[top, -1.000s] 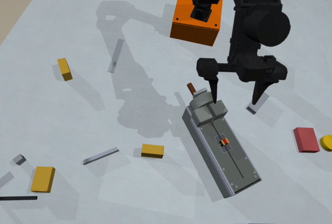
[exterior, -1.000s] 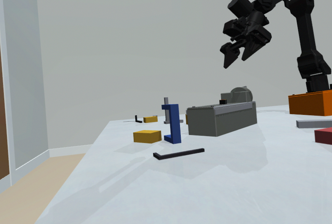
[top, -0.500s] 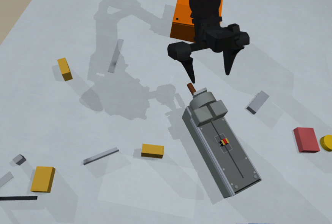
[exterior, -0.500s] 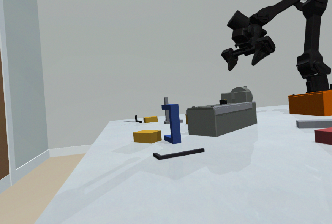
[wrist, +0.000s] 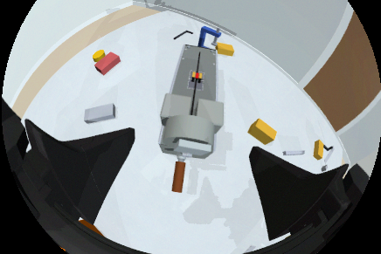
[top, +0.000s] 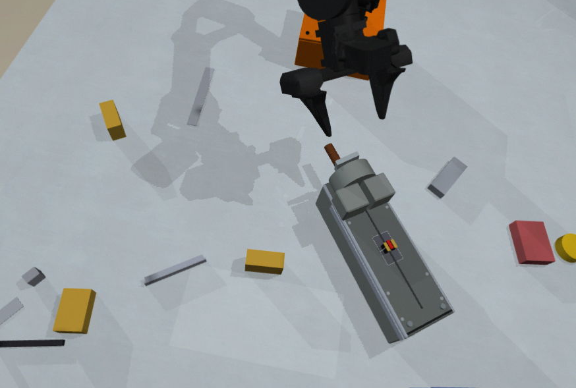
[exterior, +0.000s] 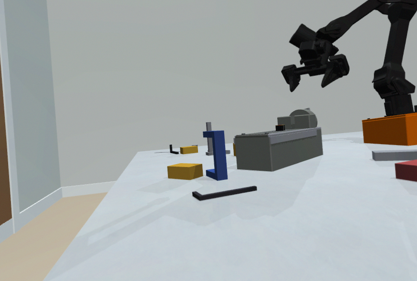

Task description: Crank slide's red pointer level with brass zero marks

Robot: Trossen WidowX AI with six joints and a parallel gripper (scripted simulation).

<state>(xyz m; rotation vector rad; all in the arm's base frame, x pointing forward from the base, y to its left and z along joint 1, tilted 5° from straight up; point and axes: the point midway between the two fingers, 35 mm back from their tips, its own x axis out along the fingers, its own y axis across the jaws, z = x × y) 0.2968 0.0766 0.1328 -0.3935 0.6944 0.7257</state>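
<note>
Right now the brown handle is 2 cm behind my gripper tip, 1 cm to the right of it and 12 cm below it. Also, from my gripper tip: red pointer 11 cm ahead, 12 cm to the left, 10 cm below; grey block 10 cm behind, 21 cm to the left, 18 cm below; blue clamp 28 cm ahead, 25 cm to the left, 13 cm below.
</note>
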